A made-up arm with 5 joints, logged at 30 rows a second.
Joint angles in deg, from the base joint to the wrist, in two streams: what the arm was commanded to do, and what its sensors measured. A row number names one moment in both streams.
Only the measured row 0 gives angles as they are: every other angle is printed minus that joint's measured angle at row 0.
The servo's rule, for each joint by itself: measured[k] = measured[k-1] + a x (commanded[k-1-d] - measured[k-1]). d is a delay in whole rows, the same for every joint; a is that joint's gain. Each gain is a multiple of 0.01, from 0.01 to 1. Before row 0 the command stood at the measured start. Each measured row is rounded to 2 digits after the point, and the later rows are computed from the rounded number. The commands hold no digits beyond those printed.
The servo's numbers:
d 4
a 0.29 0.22 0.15 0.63 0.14
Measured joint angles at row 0: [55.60, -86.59, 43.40, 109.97, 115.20]
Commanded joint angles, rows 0 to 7: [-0.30, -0.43, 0.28, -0.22, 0.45]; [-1.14, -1.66, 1.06, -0.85, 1.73]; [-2.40, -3.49, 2.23, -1.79, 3.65]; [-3.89, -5.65, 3.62, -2.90, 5.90]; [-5.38, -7.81, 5.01, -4.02, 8.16]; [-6.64, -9.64, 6.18, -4.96, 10.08]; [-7.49, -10.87, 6.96, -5.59, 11.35]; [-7.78, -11.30, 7.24, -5.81, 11.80]
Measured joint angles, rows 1 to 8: [0.00, 0.00, 0.00, 0.00, 0.00]; [0.00, 0.00, 0.00, 0.00, 0.00]; [0.00, 0.00, 0.00, 0.00, 0.00]; [0.00, 0.00, 0.00, 0.00, 0.00]; [-0.09, -0.09, 0.04, -0.14, 0.06]; [-0.39, -0.44, 0.19, -0.59, 0.29]; [-0.97, -1.11, 0.50, -1.35, 0.76]; [-1.82, -2.11, 0.97, -2.33, 1.48]
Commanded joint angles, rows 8 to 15: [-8.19, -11.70, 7.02, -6.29, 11.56]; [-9.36, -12.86, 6.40, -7.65, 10.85]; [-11.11, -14.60, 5.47, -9.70, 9.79]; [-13.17, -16.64, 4.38, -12.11, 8.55]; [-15.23, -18.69, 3.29, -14.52, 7.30]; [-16.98, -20.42, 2.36, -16.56, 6.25]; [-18.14, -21.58, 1.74, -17.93, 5.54]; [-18.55, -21.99, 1.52, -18.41, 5.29]
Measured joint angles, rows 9 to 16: [-2.85, -3.36, 1.58, -3.39, 2.42]; [-3.95, -4.74, 2.27, -4.38, 3.49]; [-4.98, -6.09, 2.97, -5.14, 4.59]; [-5.79, -7.24, 3.61, -5.56, 5.60]; [-6.49, -8.22, 4.12, -6.02, 6.43]; [-7.32, -9.24, 4.46, -7.05, 7.05]; [-8.42, -10.42, 4.61, -8.72, 7.43]; [-9.80, -11.79, 4.58, -10.86, 7.59]
